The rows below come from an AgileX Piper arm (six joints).
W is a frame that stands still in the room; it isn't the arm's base.
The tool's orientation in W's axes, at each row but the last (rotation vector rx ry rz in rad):
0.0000 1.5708 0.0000
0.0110 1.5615 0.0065
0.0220 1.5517 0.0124
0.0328 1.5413 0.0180
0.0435 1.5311 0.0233
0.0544 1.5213 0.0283
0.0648 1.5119 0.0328
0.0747 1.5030 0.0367
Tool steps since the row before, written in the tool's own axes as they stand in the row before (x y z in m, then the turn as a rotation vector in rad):
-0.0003 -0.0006 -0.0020 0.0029 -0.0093 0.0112
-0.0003 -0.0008 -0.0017 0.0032 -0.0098 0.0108
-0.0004 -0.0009 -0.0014 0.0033 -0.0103 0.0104
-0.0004 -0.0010 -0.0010 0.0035 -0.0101 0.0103
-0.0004 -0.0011 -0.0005 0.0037 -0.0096 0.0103
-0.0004 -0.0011 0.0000 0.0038 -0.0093 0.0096
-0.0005 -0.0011 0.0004 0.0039 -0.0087 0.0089
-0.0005 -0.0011 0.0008 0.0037 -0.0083 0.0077
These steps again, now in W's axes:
-0.0020 -0.0006 0.0003 0.0112 -0.0093 -0.0029
-0.0017 -0.0008 0.0003 0.0108 -0.0098 -0.0032
-0.0014 -0.0009 0.0004 0.0104 -0.0103 -0.0033
-0.0010 -0.0010 0.0003 0.0103 -0.0101 -0.0035
-0.0005 -0.0011 0.0003 0.0103 -0.0096 -0.0037
0.0000 -0.0011 0.0003 0.0096 -0.0093 -0.0038
0.0003 -0.0011 0.0005 0.0089 -0.0086 -0.0039
0.0007 -0.0012 0.0005 0.0077 -0.0082 -0.0038

